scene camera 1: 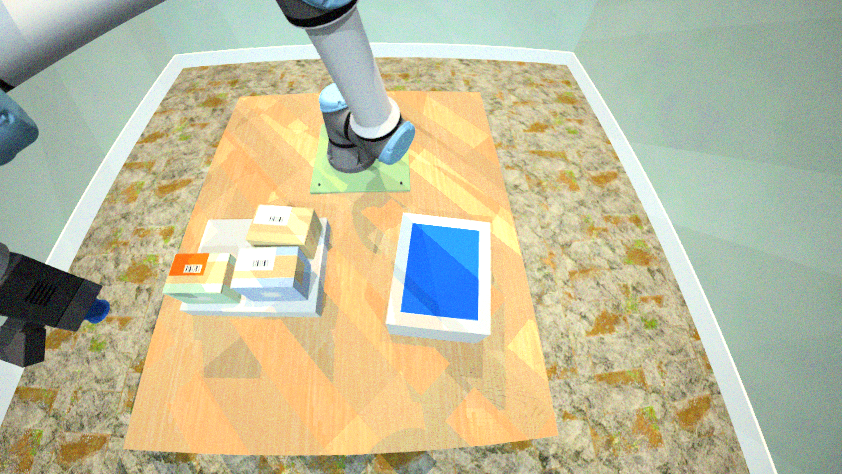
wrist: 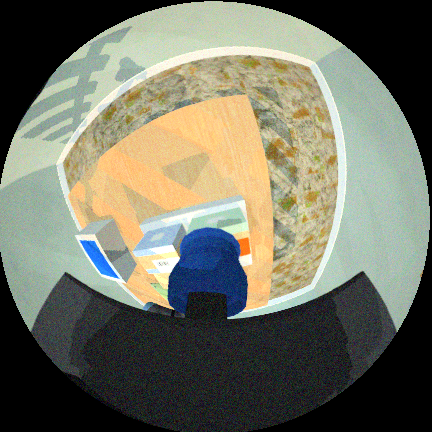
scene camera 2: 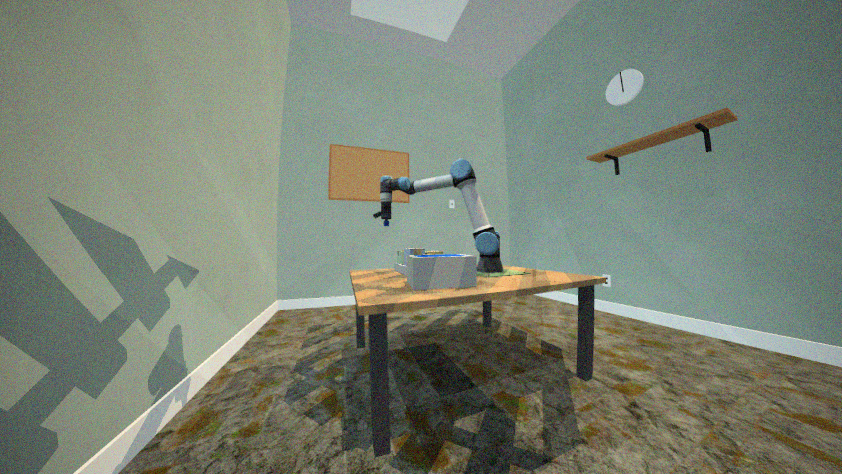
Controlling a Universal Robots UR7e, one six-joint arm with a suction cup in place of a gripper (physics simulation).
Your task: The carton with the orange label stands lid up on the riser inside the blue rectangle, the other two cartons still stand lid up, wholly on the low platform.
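Pixels of known places: hand, tool point: (scene camera 1: 98, 311) (wrist: 209, 253) (scene camera 2: 386, 226); arm's base, link origin: (scene camera 1: 352, 154) (scene camera 2: 489, 270).
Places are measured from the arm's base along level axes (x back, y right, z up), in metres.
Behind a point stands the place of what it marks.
Observation:
The carton with the orange label (scene camera 1: 203, 281) @(x -0.493, y 0.170, z 0.122 m) (wrist: 244, 247) @(x -0.468, y 0.251, z 0.122 m) stands lid up at the front left corner of the low grey platform (scene camera 1: 226, 228) @(x -0.332, y 0.243, z 0.041 m) (wrist: 194, 208) @(x -0.528, y 0.133, z 0.023 m). I cannot tell whether its left edge overhangs. A blue-sided carton with a white label (scene camera 1: 271, 277) @(x -0.462, y 0.020, z 0.138 m) (wrist: 159, 239) @(x -0.489, y 0.051, z 0.108 m) stands lid up right beside it. A tan carton (scene camera 1: 285, 226) @(x -0.340, y 0.042, z 0.122 m) stands lid up behind that one. The white riser (scene camera 1: 436, 333) @(x -0.501, y -0.316, z 0.069 m) (scene camera 2: 441, 273) @(x -0.390, y -0.411, z 0.051 m) (wrist: 113, 239) @(x -0.436, y -0.213, z 0.041 m) stands to the right, with the blue rectangle (scene camera 1: 441, 270) @(x -0.381, y -0.308, z 0.113 m) (wrist: 100, 259) @(x -0.383, y -0.278, z 0.113 m) on top. My suction gripper (scene camera 1: 97, 310) (scene camera 2: 385, 223) (wrist: 210, 242) is open, holds nothing and hangs high above the cartons' level.
The arm's base stands on a green plate (scene camera 1: 359, 183) @(x -0.106, y -0.050, z 0.000 m) at the back of the wooden table (scene camera 1: 353, 388) @(x -0.631, y -0.162, z -0.007 m) (scene camera 2: 377, 297) @(x -0.623, y -0.510, z -0.007 m). A cork board (scene camera 2: 353, 170) and a shelf (scene camera 2: 659, 138) are on the walls. My blue cup hides part of the platform in the wrist view.

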